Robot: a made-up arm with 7 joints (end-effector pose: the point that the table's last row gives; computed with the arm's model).
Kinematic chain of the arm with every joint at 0, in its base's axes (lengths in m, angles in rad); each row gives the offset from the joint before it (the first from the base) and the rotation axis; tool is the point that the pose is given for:
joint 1: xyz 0 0 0.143 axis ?
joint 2: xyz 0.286 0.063 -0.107 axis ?
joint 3: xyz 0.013 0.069 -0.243 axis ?
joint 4: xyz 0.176 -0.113 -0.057 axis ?
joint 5: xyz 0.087 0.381 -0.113 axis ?
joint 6: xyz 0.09 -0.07 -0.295 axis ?
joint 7: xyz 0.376 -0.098 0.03 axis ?
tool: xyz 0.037 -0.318 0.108
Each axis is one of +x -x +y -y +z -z.
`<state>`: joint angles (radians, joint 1 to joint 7).
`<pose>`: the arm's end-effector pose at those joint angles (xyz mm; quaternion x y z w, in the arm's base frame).
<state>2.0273 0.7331 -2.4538 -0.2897 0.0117 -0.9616 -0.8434</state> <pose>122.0 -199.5 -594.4 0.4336 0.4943 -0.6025 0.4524</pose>
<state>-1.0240 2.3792 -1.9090 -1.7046 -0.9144 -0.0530 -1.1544</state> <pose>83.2 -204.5 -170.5 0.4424 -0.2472 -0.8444 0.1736</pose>
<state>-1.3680 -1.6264 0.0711 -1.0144 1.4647 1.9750 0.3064</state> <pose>6.8 686.2 -215.2 -0.1315 -0.8098 -0.5661 0.0803</pose>
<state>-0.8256 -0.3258 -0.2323 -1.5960 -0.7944 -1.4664 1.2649</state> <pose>215.8 1453.6 228.9 -0.9888 -0.0281 0.0379 0.1416</pose>
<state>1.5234 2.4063 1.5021 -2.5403 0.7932 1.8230 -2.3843</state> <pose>324.4 -488.2 523.6 0.0387 0.5726 -0.5786 0.5796</pose>
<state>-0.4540 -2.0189 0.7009 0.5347 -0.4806 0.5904 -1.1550</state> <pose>216.4 -276.1 -507.7 -0.5903 0.1957 -0.6878 0.3743</pose>
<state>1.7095 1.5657 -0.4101 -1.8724 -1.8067 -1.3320 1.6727</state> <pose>-786.3 61.3 296.4 0.6121 0.2106 -0.6331 0.4245</pose>
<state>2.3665 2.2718 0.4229 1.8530 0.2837 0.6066 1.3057</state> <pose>-78.4 285.8 -112.4 0.0446 0.2543 0.9477 0.1874</pose>
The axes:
joint 1: -x
joint 2: +z
joint 3: -x
joint 4: -y
joint 5: -z
joint 6: -x
joint 7: +z

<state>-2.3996 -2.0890 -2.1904 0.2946 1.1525 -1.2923 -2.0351</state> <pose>485.1 319.3 -36.9 0.0538 0.3806 -0.2569 0.8867</pose>
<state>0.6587 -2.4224 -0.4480 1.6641 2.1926 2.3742 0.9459</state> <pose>-286.0 -524.0 -377.2 0.4145 -0.4314 -0.6966 0.3961</pose>
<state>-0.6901 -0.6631 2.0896 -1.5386 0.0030 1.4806 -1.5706</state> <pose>18.6 171.7 -339.5 -0.9537 0.2559 0.1412 0.0710</pose>
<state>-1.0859 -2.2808 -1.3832 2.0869 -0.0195 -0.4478 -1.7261</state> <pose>-110.3 175.7 -16.2 0.1056 0.6658 0.5454 0.4982</pose>
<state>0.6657 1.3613 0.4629 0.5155 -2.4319 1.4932 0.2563</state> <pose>-245.4 -496.5 -543.4 -0.1068 0.4602 -0.6955 0.5414</pose>
